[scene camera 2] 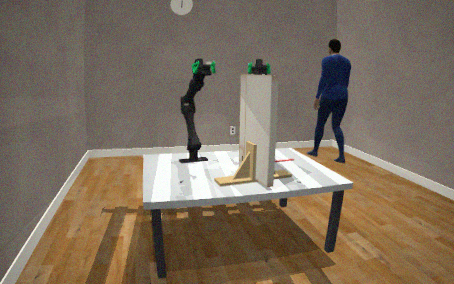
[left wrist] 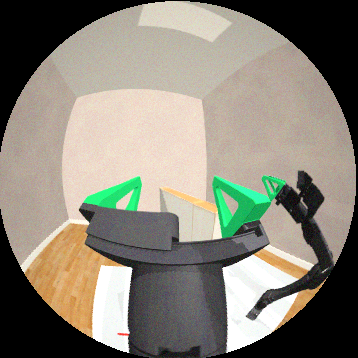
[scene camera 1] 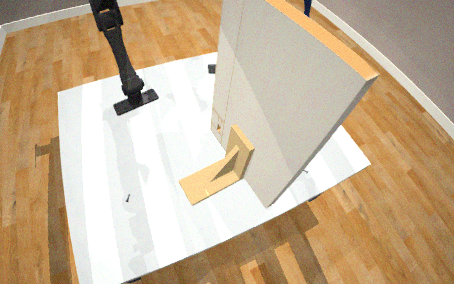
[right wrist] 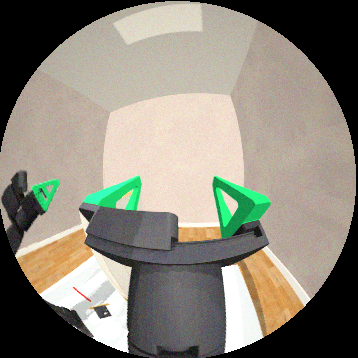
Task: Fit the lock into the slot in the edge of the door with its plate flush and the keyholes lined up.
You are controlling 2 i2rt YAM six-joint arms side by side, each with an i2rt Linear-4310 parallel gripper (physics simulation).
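Frame: origin at the left arm's base, x ahead, y left, z up, level; centimetres.
Seen in the pictures: left gripper, fingertip midpoint: [scene camera 2: 259, 63] [left wrist: 176, 179] [right wrist: 57, 180]; right gripper, fingertip midpoint: [scene camera 2: 206, 62] [left wrist: 265, 176] [right wrist: 176, 179]; right arm's base, origin of the base link: [scene camera 2: 193, 160] [scene camera 1: 136, 102].
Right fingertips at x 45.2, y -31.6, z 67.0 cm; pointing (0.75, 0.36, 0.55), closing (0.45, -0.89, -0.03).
A point is followed by its place in that frame.
A tall pale door [scene camera 1: 295, 90] @[x 64.2, y 0.0, z 48.8 cm] [scene camera 2: 257, 110] @[x 60.3, y -1.9, z 40.7 cm] [left wrist: 192, 215] @[x 44.3, y -4.8, z 56.8 cm] stands upright on the table; a small keyhole [scene camera 1: 218, 128] @[x 43.0, y -9.5, z 7.8 cm] shows low on its face in scene camera 1. The slot in its edge is not visible. The lock, a dark case [right wrist: 102, 312] with a thin brass-coloured plate, lies on the table at the lower left of the right wrist view. My left gripper [left wrist: 176, 179] @[x 32.0, y -0.4, z 67.4 cm] [scene camera 2: 259, 68] @[x 32.0, y -0.4, z 67.4 cm] is open and empty, raised high beyond the door. My right gripper [right wrist: 176, 179] @[x 45.2, y -31.6, z 67.0 cm] [scene camera 2: 204, 66] @[x 45.2, y -31.6, z 67.0 cm] is open and empty, raised high to the picture-left of the door. Both are well away from the lock.
Wooden brackets [scene camera 1: 212, 182] @[x 62.0, y -13.1, z 1.8 cm] [scene camera 2: 282, 175] @[x 52.5, y 14.7, z 1.8 cm] brace the door's foot. A red rod [scene camera 2: 284, 160] @[x 15.1, y 20.1, z 0.5 cm] [right wrist: 81, 294] lies on the table [scene camera 2: 240, 195] @[x 81.1, y -9.4, z 0.0 cm]. Small dark screw-like pieces [scene camera 1: 128, 198] @[x 65.8, y -42.6, z 0.5 cm] [scene camera 1: 306, 171] @[x 60.1, y 24.2, z 0.7 cm] lie on either side of the door. A person in blue [scene camera 2: 334, 82] stands behind the table.
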